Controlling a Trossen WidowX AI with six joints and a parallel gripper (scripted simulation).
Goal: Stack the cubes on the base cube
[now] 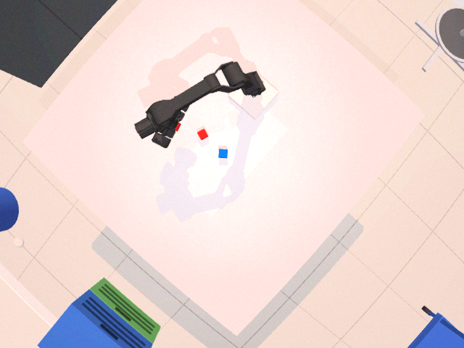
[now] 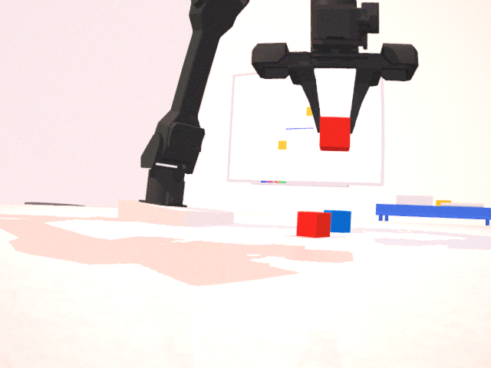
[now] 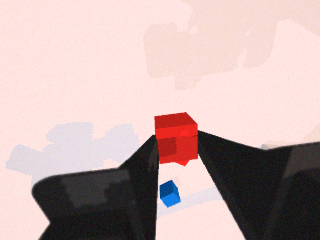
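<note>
Now: the blue cube 60 mm behind my gripper tip, 200 mm to the left of it and 110 mm below it.
</note>
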